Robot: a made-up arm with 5 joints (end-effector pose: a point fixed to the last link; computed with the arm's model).
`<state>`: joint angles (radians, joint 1 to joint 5).
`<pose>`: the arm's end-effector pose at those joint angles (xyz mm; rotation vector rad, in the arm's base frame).
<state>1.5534 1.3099 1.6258 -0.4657 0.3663</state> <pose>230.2 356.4 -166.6 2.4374 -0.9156 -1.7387</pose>
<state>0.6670 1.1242 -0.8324 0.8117 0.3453</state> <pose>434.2 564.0 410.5 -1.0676 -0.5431 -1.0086</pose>
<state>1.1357 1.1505 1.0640 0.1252 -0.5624</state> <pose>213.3 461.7 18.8 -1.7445 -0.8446 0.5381</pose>
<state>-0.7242 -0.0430 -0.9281 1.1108 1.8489</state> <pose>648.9 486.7 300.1 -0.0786 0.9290 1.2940</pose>
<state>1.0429 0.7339 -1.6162 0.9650 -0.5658</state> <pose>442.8 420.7 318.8 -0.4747 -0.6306 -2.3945</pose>
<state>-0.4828 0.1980 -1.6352 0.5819 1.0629</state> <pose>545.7 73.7 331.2 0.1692 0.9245 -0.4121</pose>
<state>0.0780 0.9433 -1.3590 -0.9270 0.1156</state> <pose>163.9 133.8 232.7 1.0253 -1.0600 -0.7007</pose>
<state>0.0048 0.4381 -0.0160 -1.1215 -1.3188</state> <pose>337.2 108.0 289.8 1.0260 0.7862 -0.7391</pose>
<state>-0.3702 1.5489 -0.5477 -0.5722 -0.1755</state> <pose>182.2 100.7 398.6 1.0101 -1.1409 -0.5408</pose>
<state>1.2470 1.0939 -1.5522 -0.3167 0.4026</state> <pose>154.3 310.2 281.3 -0.3837 -1.2557 -0.3573</pose>
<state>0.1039 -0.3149 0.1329 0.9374 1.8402</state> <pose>317.8 724.7 76.0 -1.0567 1.0044 1.9766</pose>
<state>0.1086 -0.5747 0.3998 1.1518 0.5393</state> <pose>267.7 712.5 130.4 -1.4375 0.6369 1.0131</pose>
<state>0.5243 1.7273 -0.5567 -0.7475 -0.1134</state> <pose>186.3 215.8 387.7 0.3031 -1.3546 0.2982</pose>
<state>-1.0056 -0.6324 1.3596 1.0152 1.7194</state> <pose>-89.0 280.1 633.6 -0.8853 -1.5066 2.1847</pose>
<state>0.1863 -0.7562 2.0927 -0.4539 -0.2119</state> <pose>335.5 566.1 292.7 0.3368 1.0666 1.9251</pose>
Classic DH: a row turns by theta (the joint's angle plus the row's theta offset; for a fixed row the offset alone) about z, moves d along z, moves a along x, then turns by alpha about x. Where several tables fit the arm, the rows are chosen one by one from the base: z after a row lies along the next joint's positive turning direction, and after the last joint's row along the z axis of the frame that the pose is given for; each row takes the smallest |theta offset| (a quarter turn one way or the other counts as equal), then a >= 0, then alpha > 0; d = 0 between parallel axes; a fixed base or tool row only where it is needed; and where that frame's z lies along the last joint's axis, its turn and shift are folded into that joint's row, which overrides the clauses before.
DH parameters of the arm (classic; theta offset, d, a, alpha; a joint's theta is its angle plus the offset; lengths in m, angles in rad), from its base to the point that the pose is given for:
base (fixed): 1.5708 0.2299 0.1713 -1.5708
joint 1: 1.4868 -0.2509 -0.0741 -1.4777
joint 2: -1.563 -0.1931 -0.019 1.6544
joint 3: -1.458 -0.1803 0.0152 -1.5883
joint 4: 0 -0.0911 0.092 1.5883
joint 5: 0.6116 0.2316 -0.1164 0.4471
tool (fixed): -2.2694 0.0537 0 0

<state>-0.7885 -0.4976 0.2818 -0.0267 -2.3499</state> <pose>284.0 212.1 558.3 0.1177 1.5985 -1.5802</pose>
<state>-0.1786 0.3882 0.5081 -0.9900 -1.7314</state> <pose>378.8 146.6 360.9 0.6800 1.1281 -0.7813</pose>
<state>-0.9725 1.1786 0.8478 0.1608 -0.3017</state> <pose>227.5 200.5 620.2 0.1390 -0.7761 -0.4235</pose>
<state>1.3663 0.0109 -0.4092 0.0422 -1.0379</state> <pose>347.2 393.2 110.0 -1.0634 -0.6242 -1.5543</pose>
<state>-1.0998 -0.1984 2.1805 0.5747 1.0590</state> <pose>-50.4 129.1 458.4 -0.7059 -2.0954 1.7350</pose>
